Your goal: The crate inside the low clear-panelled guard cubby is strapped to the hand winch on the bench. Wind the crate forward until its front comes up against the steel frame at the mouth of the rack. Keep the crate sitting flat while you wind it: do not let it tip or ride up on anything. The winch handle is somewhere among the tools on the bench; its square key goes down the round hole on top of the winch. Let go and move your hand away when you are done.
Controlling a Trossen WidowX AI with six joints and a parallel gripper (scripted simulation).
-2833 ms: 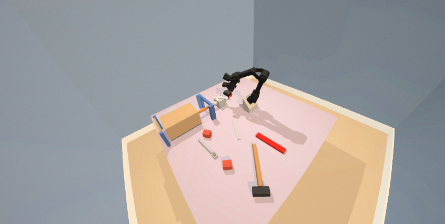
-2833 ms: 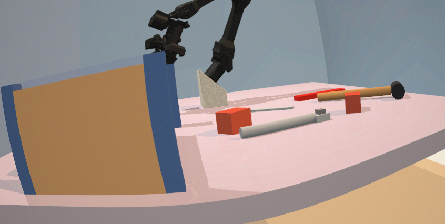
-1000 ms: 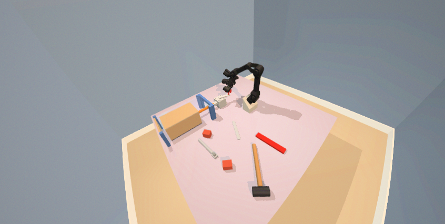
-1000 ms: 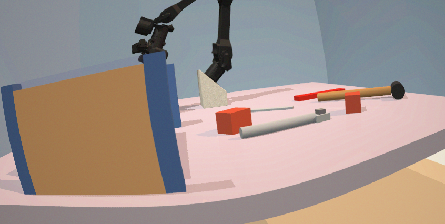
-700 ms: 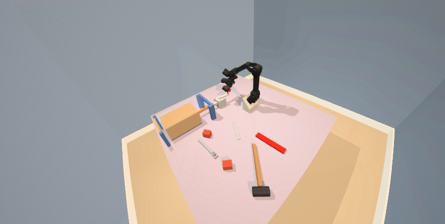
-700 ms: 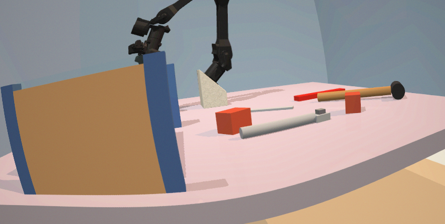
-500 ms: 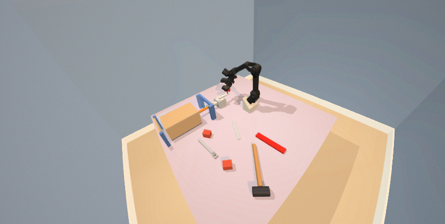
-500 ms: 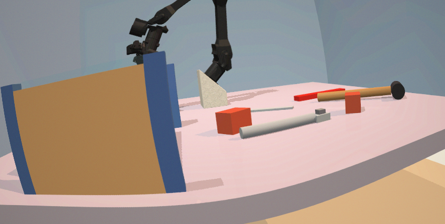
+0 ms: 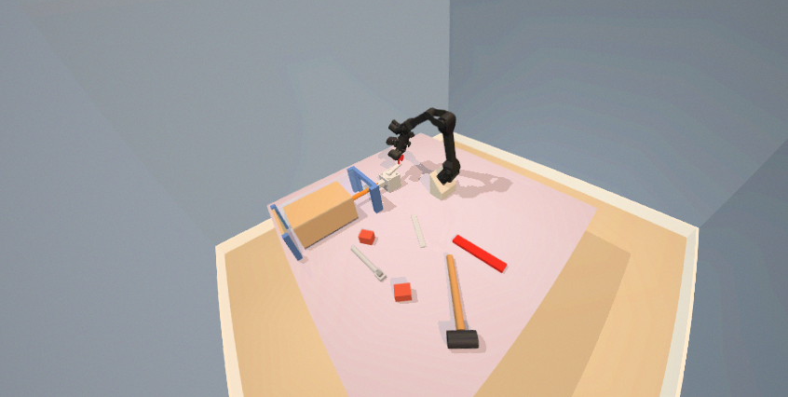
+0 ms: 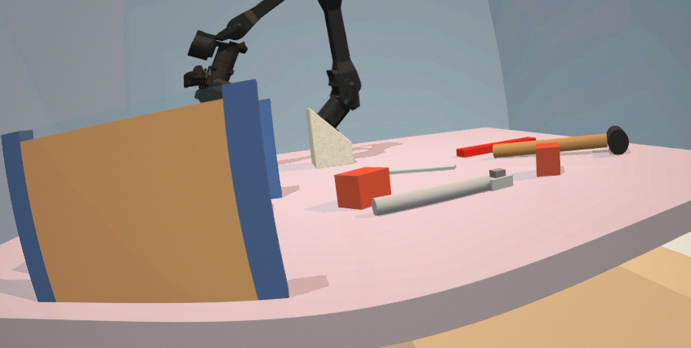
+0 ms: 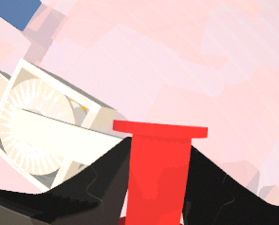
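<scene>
The pale crank arm lies 3 cm below my gripper tip, 3 cm ahead of it and 2 cm to the left of it. Round my gripper tip: red knob: 2 cm to the left; pale winch: 10 cm below, 8 cm ahead, 3 cm to the left; blue frame: 25 cm ahead, 3 cm below, 1 cm to the left.
</scene>
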